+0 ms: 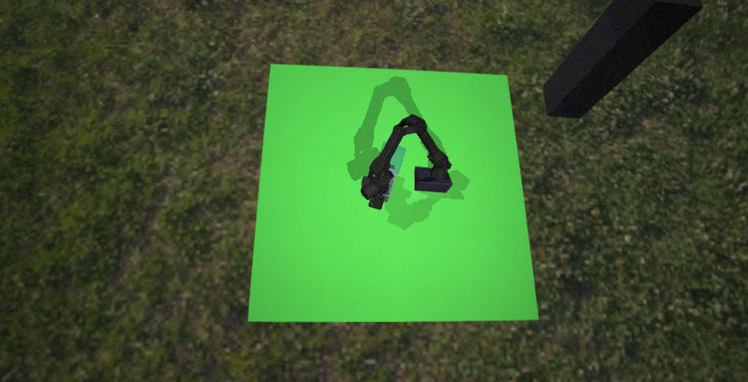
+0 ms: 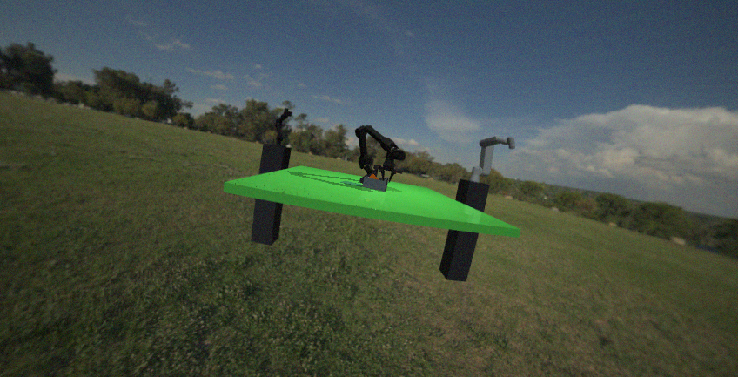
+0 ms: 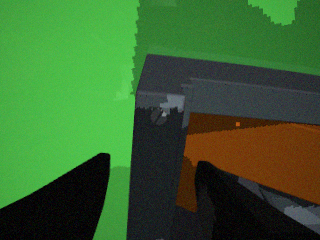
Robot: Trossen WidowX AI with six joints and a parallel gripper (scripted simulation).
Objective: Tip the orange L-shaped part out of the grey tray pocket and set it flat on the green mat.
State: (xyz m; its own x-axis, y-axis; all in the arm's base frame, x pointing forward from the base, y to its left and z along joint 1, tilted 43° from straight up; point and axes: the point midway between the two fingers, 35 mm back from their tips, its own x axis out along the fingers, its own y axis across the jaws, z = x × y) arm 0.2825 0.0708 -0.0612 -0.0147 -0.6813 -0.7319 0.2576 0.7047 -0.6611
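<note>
Now: the orange L-shaped part 10 mm behind my gripper tip, 40 mm to the right of it and 10 mm below it.
</note>
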